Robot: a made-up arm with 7 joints.
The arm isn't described. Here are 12 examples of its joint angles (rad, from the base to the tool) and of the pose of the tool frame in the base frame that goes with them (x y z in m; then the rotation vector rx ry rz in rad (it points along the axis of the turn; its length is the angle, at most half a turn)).
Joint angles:
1: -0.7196 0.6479 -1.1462 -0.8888 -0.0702 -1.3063 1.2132
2: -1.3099 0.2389 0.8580 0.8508 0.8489 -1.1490 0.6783
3: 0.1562 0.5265 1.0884 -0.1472 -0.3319 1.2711 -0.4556
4: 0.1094 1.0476 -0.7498 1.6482 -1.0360 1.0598 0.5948
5: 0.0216 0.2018 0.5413 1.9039 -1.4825 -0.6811 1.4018
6: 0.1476 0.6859 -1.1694 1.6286 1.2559 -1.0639 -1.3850
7: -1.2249 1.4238 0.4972 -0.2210 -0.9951 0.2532 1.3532
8: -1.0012 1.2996 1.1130 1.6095 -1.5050 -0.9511 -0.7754
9: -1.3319 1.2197 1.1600 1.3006 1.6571 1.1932 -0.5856
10: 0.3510 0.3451 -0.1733 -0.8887 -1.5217 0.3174 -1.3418
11: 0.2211 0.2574 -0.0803 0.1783 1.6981 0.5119 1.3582
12: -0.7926 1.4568 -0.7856 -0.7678 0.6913 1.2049 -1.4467
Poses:
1: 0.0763 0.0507 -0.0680 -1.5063 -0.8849 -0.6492
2: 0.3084 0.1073 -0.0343 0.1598 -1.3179 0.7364
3: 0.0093 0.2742 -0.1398 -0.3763 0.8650 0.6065
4: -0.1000 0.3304 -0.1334 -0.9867 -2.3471 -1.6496
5: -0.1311 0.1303 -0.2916 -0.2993 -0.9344 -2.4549
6: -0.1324 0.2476 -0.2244 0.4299 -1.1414 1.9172
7: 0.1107 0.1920 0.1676 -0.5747 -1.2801 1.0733
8: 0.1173 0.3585 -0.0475 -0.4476 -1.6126 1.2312
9: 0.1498 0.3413 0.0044 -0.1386 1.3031 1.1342
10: 0.0369 0.0698 -0.1257 -1.3120 -0.6384 -1.7357
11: 0.0376 0.1359 -0.2541 2.1390 -0.6860 0.6355
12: 0.1665 0.1433 -0.0134 1.5559 1.1085 -0.6234
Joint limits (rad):
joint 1: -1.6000..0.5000
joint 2: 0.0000..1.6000
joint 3: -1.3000..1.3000
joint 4: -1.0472..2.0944
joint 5: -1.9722..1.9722
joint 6: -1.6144..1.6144
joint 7: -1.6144..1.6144
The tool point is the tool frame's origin. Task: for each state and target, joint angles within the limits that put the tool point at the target. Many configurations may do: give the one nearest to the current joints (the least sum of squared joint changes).
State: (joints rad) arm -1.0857 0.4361 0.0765 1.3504 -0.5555 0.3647 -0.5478
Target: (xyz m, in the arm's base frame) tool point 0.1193 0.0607 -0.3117
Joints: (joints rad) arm -0.7261 0.0833 0.1114 1.7657 -0.5531 0.5792 -0.5478
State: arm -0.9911 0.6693 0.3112 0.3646 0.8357 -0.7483 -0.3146
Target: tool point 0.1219 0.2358 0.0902
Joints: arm -0.9329 1.0704 0.9950 -0.0391 0.6822 -0.7883 -0.3146
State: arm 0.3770 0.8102 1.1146 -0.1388 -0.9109 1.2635 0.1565
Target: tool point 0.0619 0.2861 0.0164
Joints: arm 0.2867 1.1804 1.2820 -0.2319 -0.9010 1.1973 0.1565
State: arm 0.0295 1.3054 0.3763 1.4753 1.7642 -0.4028 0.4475
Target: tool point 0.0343 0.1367 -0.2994
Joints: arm -0.4678 0.4621 0.5986 2.0944 1.8650 -0.8494 0.4475
